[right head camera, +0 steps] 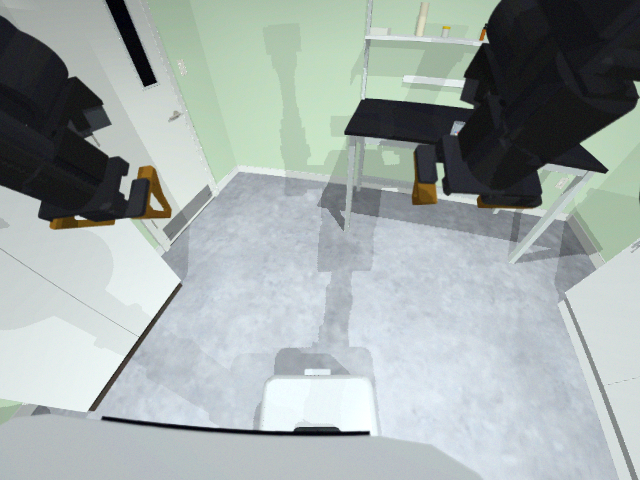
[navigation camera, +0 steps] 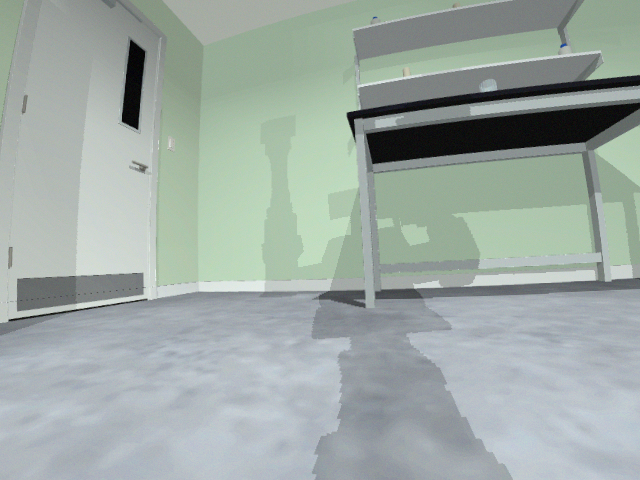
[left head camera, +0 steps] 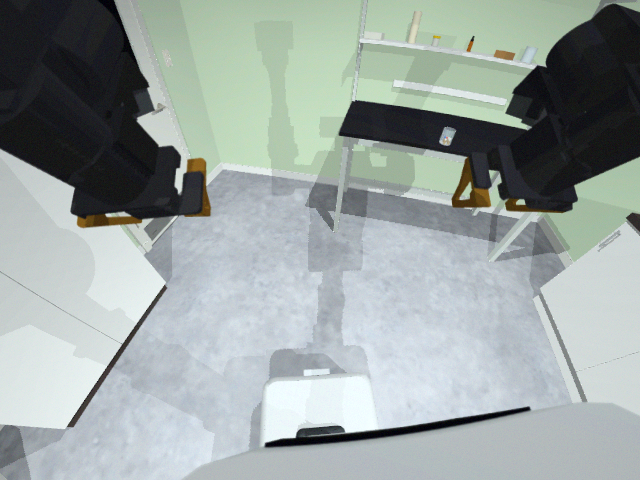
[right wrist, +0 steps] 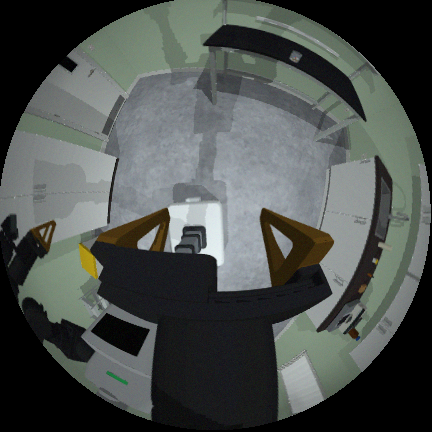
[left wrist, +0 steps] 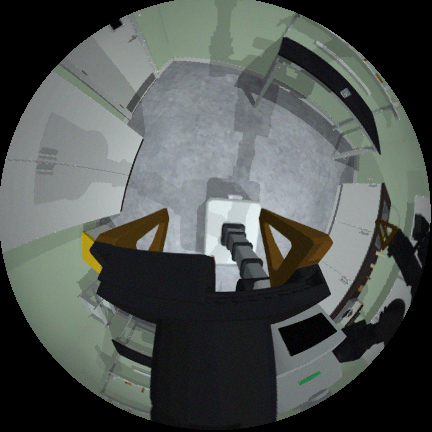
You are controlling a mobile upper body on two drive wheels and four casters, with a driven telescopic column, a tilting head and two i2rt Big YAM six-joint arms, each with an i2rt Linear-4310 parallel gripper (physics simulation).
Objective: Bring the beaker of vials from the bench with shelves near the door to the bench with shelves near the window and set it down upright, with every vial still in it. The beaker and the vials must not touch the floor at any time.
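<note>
The clear beaker stands upright on the black-topped bench with shelves, right of the door; small coloured vials show inside it in the left head camera. My right arm partly hides it in the right head camera. My left gripper is open and empty, left of the bench. My right gripper is open and empty, nearer than the bench and apart from the beaker. Another shelved bench shows at the lower left of the left wrist view.
A tall white cabinet stands at the left, before the door. A white counter unit stands at the right. My white base is at the bottom. Small bottles stand on the bench's shelf.
</note>
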